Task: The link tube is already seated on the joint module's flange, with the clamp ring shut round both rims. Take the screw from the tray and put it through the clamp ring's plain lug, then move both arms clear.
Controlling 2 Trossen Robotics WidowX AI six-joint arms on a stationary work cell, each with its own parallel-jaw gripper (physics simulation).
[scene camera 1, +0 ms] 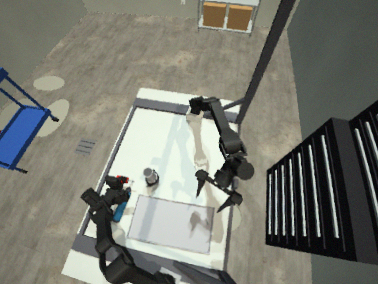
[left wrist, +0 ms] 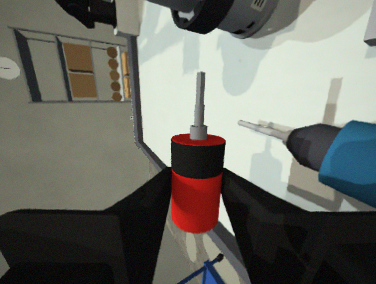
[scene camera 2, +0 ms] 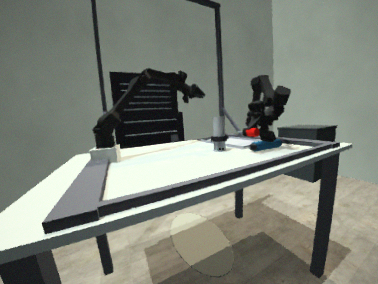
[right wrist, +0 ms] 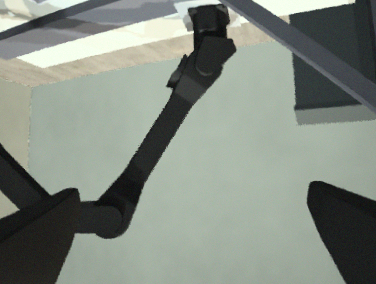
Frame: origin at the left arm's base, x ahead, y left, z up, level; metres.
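Seen in the pictures: left gripper, fingertip midpoint: (scene camera 1: 122, 178) (left wrist: 195, 172) (scene camera 2: 249, 133); right gripper, fingertip midpoint: (scene camera 1: 206, 205) (scene camera 2: 204, 96) (right wrist: 195, 196); left arm's base at its link origin: (scene camera 1: 167, 283) (right wrist: 209, 15); right arm's base at its link origin: (scene camera 1: 196, 110) (left wrist: 114, 15) (scene camera 2: 105, 147).
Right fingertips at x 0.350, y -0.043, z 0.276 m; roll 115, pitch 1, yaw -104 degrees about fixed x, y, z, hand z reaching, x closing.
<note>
Pixels of each thing's middle, then the offset from my right fingertips to it. "spot": a spot on its surface instead.
- red-and-black handled tool at the middle of its body: (left wrist: 197, 151) (scene camera 2: 246, 132) (scene camera 1: 125, 180) 0.005 m back, 0.428 m left, 0.213 m down
- black clamp ring at a spot on its surface: (left wrist: 201, 22) (scene camera 2: 225, 137) spot: 0.049 m ahead, 0.346 m left, 0.238 m down
- grey link tube at the middle of its body: (scene camera 2: 218, 128) (scene camera 1: 150, 175) 0.064 m ahead, 0.313 m left, 0.195 m down
- joint module at the middle of its body: (scene camera 2: 219, 143) 0.064 m ahead, 0.313 m left, 0.270 m down
- tray at the middle of its body: (scene camera 1: 171, 222) (scene camera 2: 229, 140) 0.104 m back, 0.128 m left, 0.294 m down
- blue-handled tool at the middle of its body: (scene camera 2: 261, 145) (scene camera 1: 124, 199) 0.095 m back, 0.411 m left, 0.282 m down
My left gripper (scene camera 1: 118, 181) (left wrist: 195, 172) is shut on a red-and-black handled tool (scene camera 1: 124, 179) (scene camera 2: 252, 132) (left wrist: 195, 205), whose thin grey shaft points away from the fingers. In the left wrist view, the shaft tip shows below the black clamp ring (scene camera 1: 153, 181) (scene camera 2: 219, 138) (left wrist: 201, 22), apart from it in the picture. The grey link tube (scene camera 1: 149, 173) (scene camera 2: 218, 125) stands upright on the joint module (scene camera 2: 219, 146) (left wrist: 247, 22). My right gripper (scene camera 1: 209, 202) (scene camera 2: 200, 95) (right wrist: 195, 196) is open and empty, high beside the tray (scene camera 1: 170, 227). I cannot make out the screw or the plain lug.
A blue-handled tool (scene camera 1: 119, 212) (scene camera 2: 267, 145) (left wrist: 352, 162) with a thin shaft lies on the table beneath my left arm. A raised dark rim (scene camera 1: 117, 145) (scene camera 2: 200, 189) runs along the table edge. A dark upright post (scene camera 1: 267, 55) (scene camera 2: 219, 60) stands at the table's side.
</note>
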